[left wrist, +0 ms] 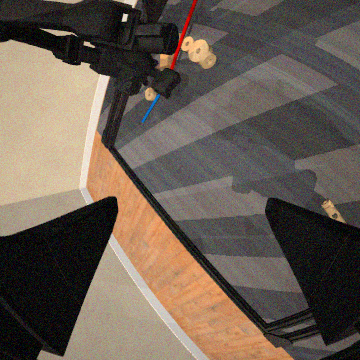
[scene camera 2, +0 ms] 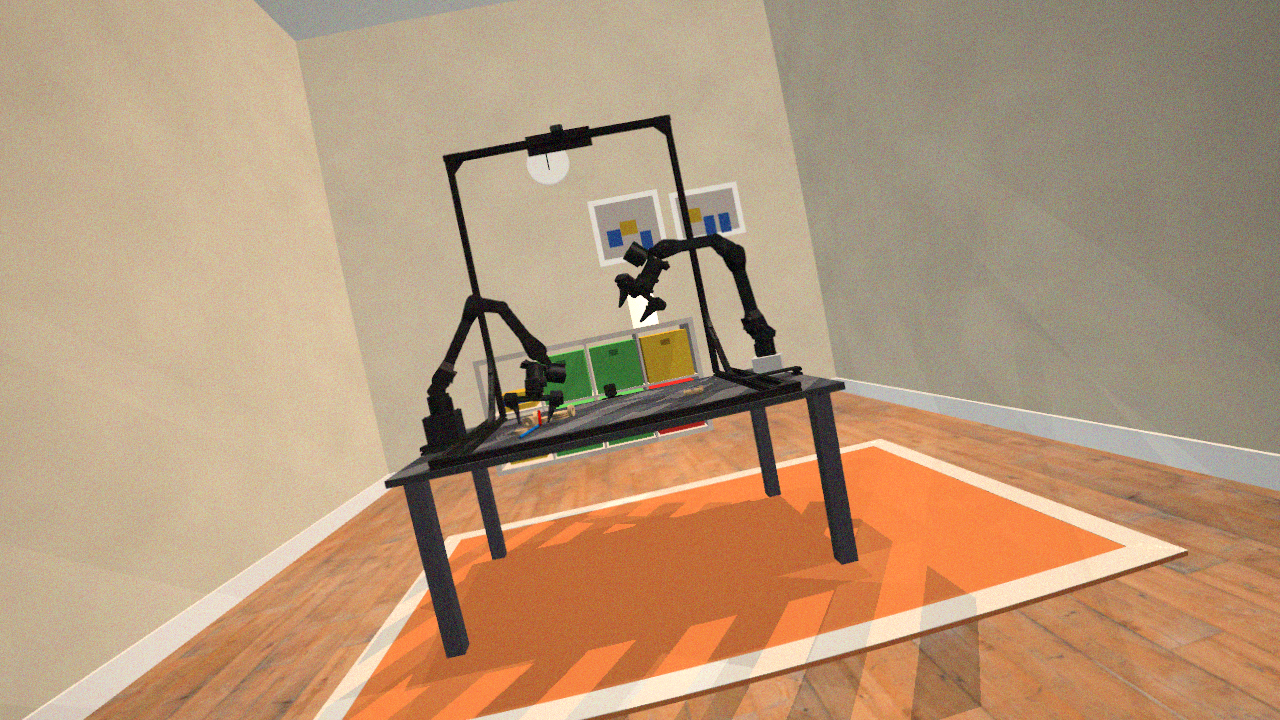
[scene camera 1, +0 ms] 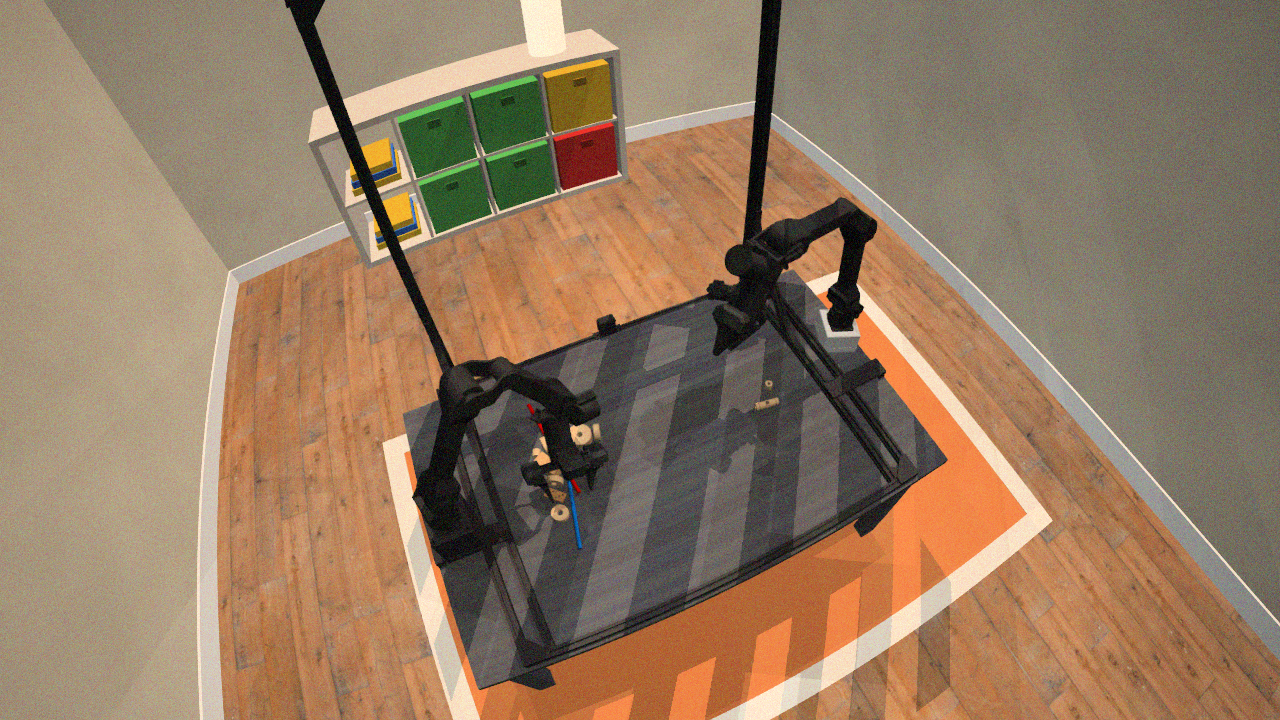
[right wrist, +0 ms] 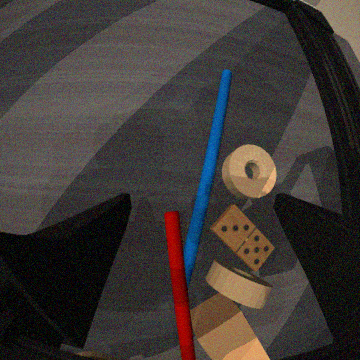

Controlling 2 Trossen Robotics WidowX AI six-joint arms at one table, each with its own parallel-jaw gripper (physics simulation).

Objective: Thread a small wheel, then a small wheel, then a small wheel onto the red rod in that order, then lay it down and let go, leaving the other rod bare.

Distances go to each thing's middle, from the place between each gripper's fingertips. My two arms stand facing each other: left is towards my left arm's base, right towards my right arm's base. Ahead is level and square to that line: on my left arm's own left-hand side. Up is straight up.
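Labels:
From my right hand: blue rod [right wrist: 198,214] 3 cm ahead, 1 cm to the right, 2 cm below; red rod [right wrist: 171,218] 14 cm behind, 2 cm to the left; tan block [right wrist: 216,321] 10 cm behind, 1 cm to the right, 1 cm below.
My left gripper: 150 mm past the red rod, 350 mm to the left of it, 280 mm above it. From my left hand: blue rod 20 mm ahead, 380 mm to the right, 290 mm below; tan block 110 mm behind, 380 mm to the right, 280 mm below.

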